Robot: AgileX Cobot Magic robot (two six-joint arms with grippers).
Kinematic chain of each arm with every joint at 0, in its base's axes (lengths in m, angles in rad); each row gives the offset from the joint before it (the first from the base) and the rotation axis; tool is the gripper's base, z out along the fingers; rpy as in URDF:
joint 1: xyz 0 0 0.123 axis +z
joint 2: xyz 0 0 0 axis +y
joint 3: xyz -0.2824 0 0.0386 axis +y
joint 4: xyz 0.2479 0 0.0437 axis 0.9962 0 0.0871
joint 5: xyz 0 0 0 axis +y
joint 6: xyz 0.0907 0 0.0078 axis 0.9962 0 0.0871
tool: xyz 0 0 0 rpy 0 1.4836 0
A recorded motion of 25 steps. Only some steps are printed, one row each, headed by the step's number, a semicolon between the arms.
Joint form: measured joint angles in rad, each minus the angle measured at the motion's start. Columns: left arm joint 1, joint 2, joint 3, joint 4, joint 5, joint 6; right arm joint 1, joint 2, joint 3, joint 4, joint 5, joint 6.
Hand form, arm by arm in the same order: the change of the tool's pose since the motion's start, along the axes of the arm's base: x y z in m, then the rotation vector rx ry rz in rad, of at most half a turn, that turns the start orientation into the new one. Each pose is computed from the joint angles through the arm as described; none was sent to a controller.
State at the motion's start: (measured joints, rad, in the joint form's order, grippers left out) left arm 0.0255 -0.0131 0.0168 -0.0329 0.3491 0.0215; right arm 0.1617 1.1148 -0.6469 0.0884 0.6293 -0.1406
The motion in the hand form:
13: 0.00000 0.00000 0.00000 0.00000 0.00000 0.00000; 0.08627 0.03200 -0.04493 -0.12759 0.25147 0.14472
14: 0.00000 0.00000 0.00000 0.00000 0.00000 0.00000; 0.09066 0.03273 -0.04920 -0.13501 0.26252 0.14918
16: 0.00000 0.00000 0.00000 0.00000 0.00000 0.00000; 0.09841 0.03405 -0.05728 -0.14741 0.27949 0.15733
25: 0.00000 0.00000 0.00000 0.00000 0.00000 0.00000; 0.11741 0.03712 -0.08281 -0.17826 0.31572 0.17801
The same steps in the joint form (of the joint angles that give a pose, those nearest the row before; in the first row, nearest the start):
13: 0.0000 0.0000 0.0000 0.0000 0.0000 0.0000; 0.0731 0.4718 -0.2747 -0.0683 0.0760 -0.0403
14: 0.0000 0.0000 0.0000 0.0000 0.0000 0.0000; 0.0731 0.4968 -0.2871 -0.0735 0.0757 -0.0422
16: 0.0000 0.0000 0.0000 0.0000 0.0000 0.0000; 0.0731 0.5413 -0.3082 -0.0824 0.0714 -0.0460
25: 0.0000 0.0000 0.0000 0.0000 0.0000 0.0000; 0.0731 0.6600 -0.3551 -0.1075 0.0411 -0.0533

